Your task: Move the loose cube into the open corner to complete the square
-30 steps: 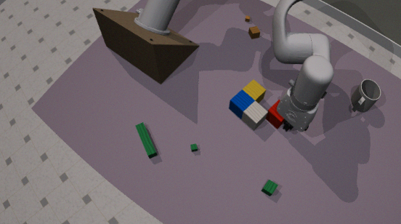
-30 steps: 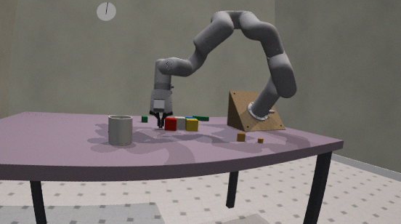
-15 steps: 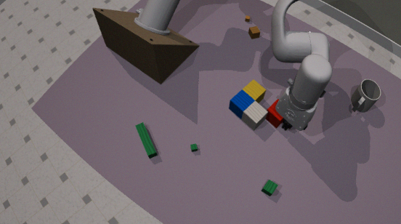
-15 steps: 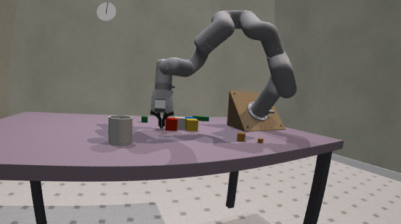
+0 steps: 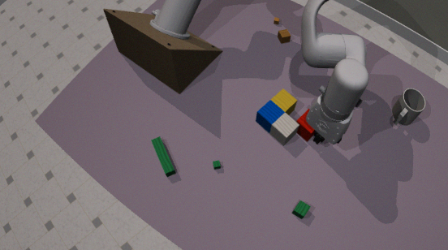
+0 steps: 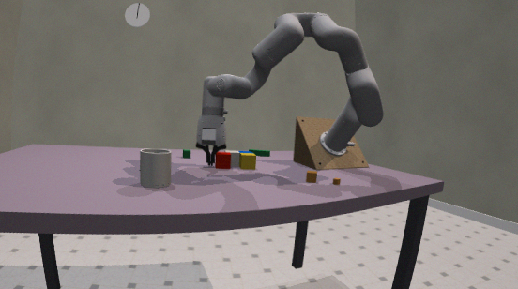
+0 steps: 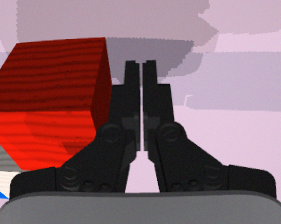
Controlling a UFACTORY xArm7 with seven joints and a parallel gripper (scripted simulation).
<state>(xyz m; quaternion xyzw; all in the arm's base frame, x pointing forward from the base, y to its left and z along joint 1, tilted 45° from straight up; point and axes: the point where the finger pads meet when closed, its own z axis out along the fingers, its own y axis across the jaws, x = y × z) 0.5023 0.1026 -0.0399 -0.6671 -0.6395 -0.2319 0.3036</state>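
Right now the white cube is 8 cm behind my hand and 5 cm to the right of it. Also, from my hand: green bar (30 cm to the right, 27 cm behind, 1 cm below); then red cube (4 cm behind).
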